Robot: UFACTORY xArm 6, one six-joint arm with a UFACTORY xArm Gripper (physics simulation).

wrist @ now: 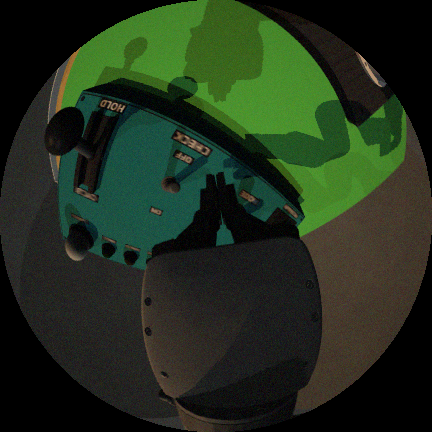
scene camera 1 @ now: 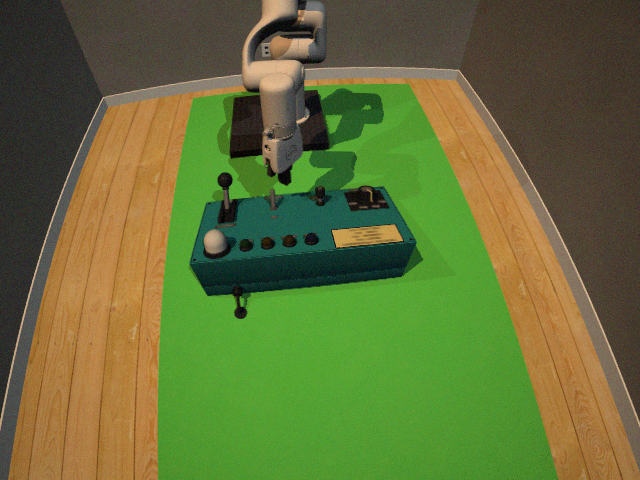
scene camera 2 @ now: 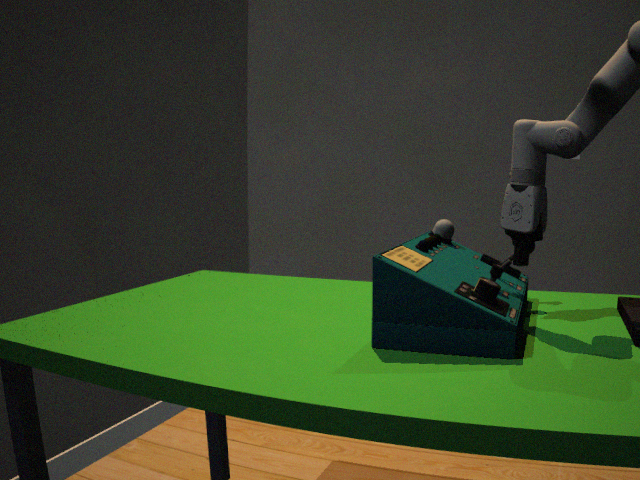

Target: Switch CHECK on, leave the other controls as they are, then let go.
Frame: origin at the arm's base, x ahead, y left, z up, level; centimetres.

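Seen in the pictures: gripper, fingertip midpoint: (wrist: 216, 184) (scene camera 1: 284, 182) (scene camera 2: 520, 265).
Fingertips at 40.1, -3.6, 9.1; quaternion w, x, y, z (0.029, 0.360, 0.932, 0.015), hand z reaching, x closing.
Offsets run from my fingertips to a thing's top centre, as dx, dy, dz. "spot": to the spot under its first point.
The CHECK switch {+4.1, -3.3, +0.7} (scene camera 1: 272, 199) (scene camera 2: 505, 263) (wrist: 171, 184) is a short grey toggle lever on the sloped top of the teal console (scene camera 1: 305, 219) (scene camera 2: 413, 310) (wrist: 130, 170). It leans toward the robot-side edge, where the OFF label {spot: +2.1, -3.3, -4.7} (wrist: 183, 157) is; the ON label {spot: +10.0, -3.0, -1.4} (wrist: 156, 211) lies on its other side. The CHECK label {+0.2, -3.4, -5.3} (wrist: 192, 143) is at the console's edge. My gripper (scene camera 1: 279, 180) (scene camera 2: 521, 263) (wrist: 216, 184) is shut and empty, with its fingers pointing down. It is above the console's robot-side edge, and in the wrist view its fingertips are apart from the toggle, to its right.
A black-knobbed lever {-0.5, -15.4, +4.4} (scene camera 1: 224, 180) (wrist: 65, 131) stands beside CHECK. A dark knob {+4.2, +8.7, +1.4} (scene camera 1: 320, 194) and a rotary selector {+4.7, +20.7, +0.7} (scene camera 1: 366, 194) (scene camera 2: 486, 288) are on the other side. Several small buttons and a white dome {spot: +21.7, -15.4, +7.4} (scene camera 1: 215, 241) (scene camera 2: 443, 228) line the far edge. A crank {spot: +30.3, -13.5, -11.2} (scene camera 1: 239, 312) sticks out there.
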